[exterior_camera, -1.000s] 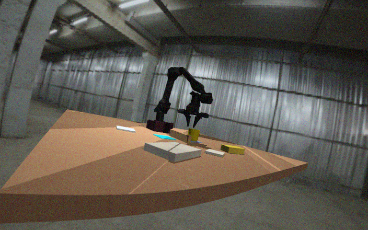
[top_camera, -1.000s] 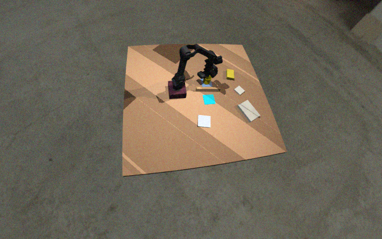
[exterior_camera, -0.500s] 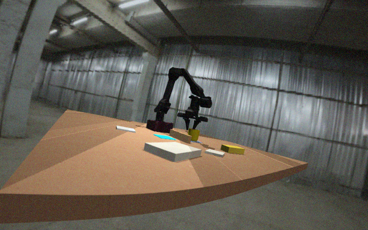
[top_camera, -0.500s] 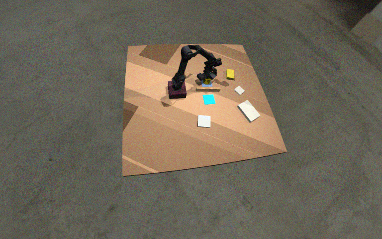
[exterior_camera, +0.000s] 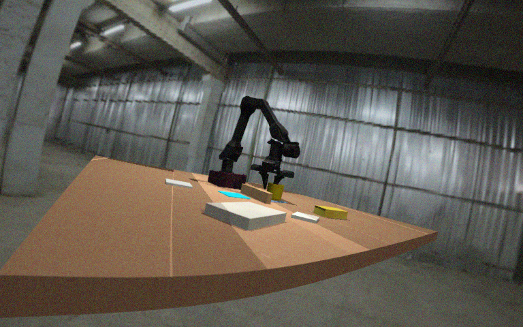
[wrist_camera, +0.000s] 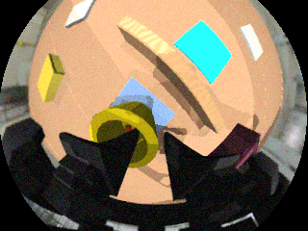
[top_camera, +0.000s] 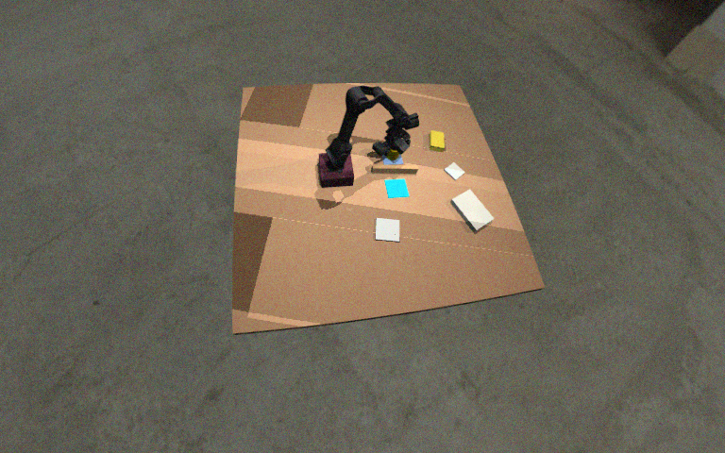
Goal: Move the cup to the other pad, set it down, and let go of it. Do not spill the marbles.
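The light blue pad is 20 mm ahead of my gripper tip, 20 mm to the left of it and 50 mm below it. The rest, counted from my gripper tip: yellow cup 20 mm ahead, 20 mm to the left; then brown bar 40 mm ahead, 80 mm to the right, 30 mm below; then cyan pad 50 mm ahead, 170 mm to the right, 50 mm below.
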